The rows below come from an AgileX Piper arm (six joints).
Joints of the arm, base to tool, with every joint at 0 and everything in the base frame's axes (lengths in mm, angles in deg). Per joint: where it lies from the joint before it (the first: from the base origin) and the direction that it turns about. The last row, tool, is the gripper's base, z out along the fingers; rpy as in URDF.
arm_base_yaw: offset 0 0 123 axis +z
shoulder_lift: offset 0 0 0 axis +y
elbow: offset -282.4 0 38.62 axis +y
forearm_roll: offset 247.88 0 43.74 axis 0.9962 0 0.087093
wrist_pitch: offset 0 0 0 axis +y
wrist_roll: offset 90.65 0 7.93 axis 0.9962 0 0.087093
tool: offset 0 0 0 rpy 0 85 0
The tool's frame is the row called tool.
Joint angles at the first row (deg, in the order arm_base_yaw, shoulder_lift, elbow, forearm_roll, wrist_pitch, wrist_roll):
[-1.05, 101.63, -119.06, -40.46, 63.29, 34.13]
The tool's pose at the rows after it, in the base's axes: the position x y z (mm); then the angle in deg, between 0 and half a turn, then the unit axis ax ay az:
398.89 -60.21 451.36 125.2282 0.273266 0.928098 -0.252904
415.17 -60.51 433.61 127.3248 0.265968 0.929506 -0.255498
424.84 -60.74 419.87 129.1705 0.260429 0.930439 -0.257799
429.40 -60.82 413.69 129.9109 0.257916 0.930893 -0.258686
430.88 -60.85 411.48 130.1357 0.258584 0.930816 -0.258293
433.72 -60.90 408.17 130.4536 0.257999 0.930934 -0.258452
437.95 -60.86 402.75 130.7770 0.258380 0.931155 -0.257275
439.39 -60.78 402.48 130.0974 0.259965 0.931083 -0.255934
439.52 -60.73 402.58 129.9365 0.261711 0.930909 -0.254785
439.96 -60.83 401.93 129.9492 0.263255 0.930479 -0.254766
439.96 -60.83 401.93 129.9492 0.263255 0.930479 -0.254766
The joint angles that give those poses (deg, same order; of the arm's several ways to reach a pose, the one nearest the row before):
[-1.05, 105.70, -121.67, -40.50, 63.52, 33.98]
[-1.05, 108.78, -122.51, -40.50, 63.52, 33.98]
[-1.05, 110.63, -122.50, -40.50, 63.65, 33.98]
[-1.05, 111.54, -122.62, -40.50, 63.65, 33.98]
[-1.05, 111.83, -122.62, -40.50, 63.65, 34.17]
[-1.05, 112.43, -122.87, -40.50, 63.65, 34.24]
[-1.05, 113.24, -122.96, -40.50, 63.39, 34.64]
[-1.05, 113.36, -122.94, -40.71, 62.69, 35.20]
[-1.05, 113.36, -122.94, -40.71, 62.58, 35.45]
[-1.05, 113.46, -122.94, -40.79, 62.58, 35.68]
[-1.05, 113.46, -122.94, -40.79, 62.58, 35.68]

